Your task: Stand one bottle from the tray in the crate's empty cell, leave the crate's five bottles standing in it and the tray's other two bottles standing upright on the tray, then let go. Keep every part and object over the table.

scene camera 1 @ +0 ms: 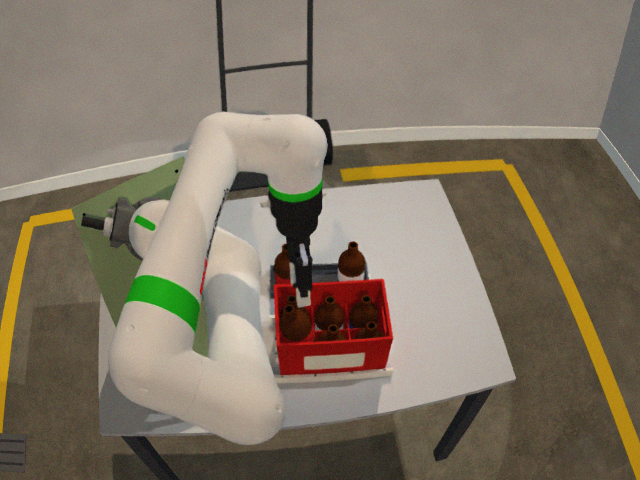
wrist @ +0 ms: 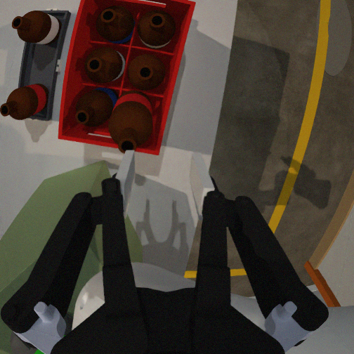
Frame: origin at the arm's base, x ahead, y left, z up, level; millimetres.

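Seen in the pictures: gripper, fingertip midpoint: (scene camera 1: pixel 300 294).
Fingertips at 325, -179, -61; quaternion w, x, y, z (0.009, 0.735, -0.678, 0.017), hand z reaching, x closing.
Observation:
Pixels of each thing's middle, then the offset from my fingertips to it, as dx, dy, dz. "spot": a spot on its surface instead. Level surfaces: height alone.
- red crate at a spot on its surface: (scene camera 1: pixel 292 361) spot: -27, -10, -258
- white-labelled bottle at the middle of its body: (scene camera 1: pixel 351 264) +178, +291, -272
- dark tray at a spot on its surface: (scene camera 1: pixel 325 268) spot: +116, +347, -344
- light table at its surface level: dz -354
- pale strip at a spot on its surface: (scene camera 1: pixel 336 376) spot: +81, -31, -330
The red crate (scene camera 1: pixel 292 361) (wrist: pixel 70 136) holds brown bottles. A red-labelled bottle (scene camera 1: pixel 295 324) (wrist: pixel 131 120) is in its near-left corner cell in the scene view, higher than its neighbours; its base is hidden. The other five, among them a middle one (scene camera 1: pixel 329 314) (wrist: pixel 146 72), stand in their cells. A white-labelled bottle (scene camera 1: pixel 351 264) (wrist: pixel 39 27) and another red-labelled bottle (scene camera 1: pixel 282 266) (wrist: pixel 26 102) stand upright on the dark tray (scene camera 1: pixel 325 268) (wrist: pixel 39 67). My gripper (scene camera 1: pixel 302 297) (wrist: pixel 162 164) is partly open and empty; one fingertip is close beside the corner bottle's mouth.
The crate stands on the light table (scene camera 1: pixel 423 310) near a pale strip (scene camera 1: pixel 336 376) at its front. The tray is directly behind the crate. A green plate (scene camera 1: pixel 103 248) (wrist: pixel 70 195) lies under the arm's base. A hand truck (scene camera 1: pixel 222 62) stands behind the table.

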